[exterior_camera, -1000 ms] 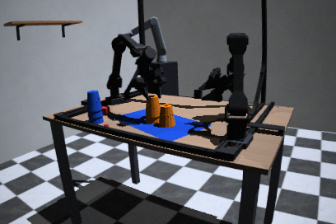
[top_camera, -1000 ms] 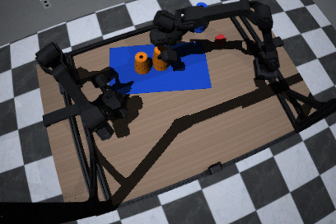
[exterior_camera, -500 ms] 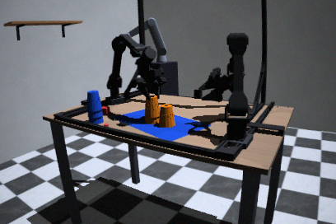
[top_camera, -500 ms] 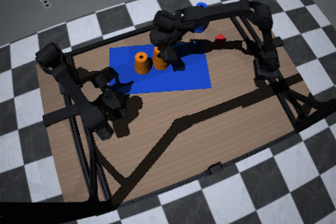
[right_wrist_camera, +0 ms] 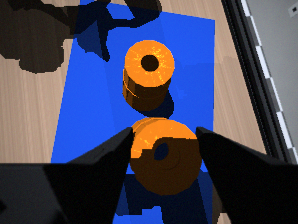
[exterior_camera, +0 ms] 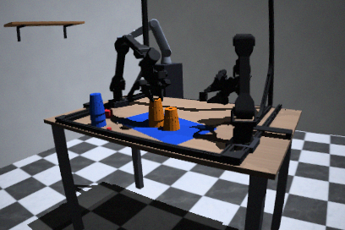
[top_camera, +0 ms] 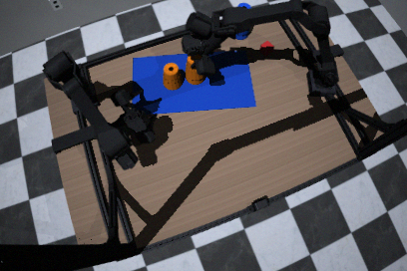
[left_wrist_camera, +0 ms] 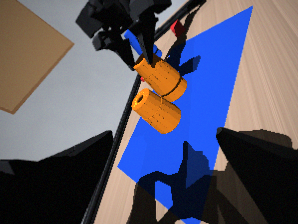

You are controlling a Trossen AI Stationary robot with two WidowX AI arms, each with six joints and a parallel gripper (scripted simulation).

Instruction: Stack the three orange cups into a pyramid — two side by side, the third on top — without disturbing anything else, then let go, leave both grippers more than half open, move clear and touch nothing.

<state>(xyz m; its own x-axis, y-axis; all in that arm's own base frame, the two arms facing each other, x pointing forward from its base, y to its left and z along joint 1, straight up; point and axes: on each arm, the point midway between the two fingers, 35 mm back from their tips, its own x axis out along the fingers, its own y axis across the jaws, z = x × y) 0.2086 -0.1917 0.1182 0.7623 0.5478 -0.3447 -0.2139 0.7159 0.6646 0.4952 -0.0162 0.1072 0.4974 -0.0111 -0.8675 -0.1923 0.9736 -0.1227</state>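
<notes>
My right gripper is now 20 mm past the mat, 10 mm to the right of it and 140 mm above it. The rest, counted from my right hand: small red cube (210 mm ahead, 80 mm to the right, 140 mm below).
</notes>
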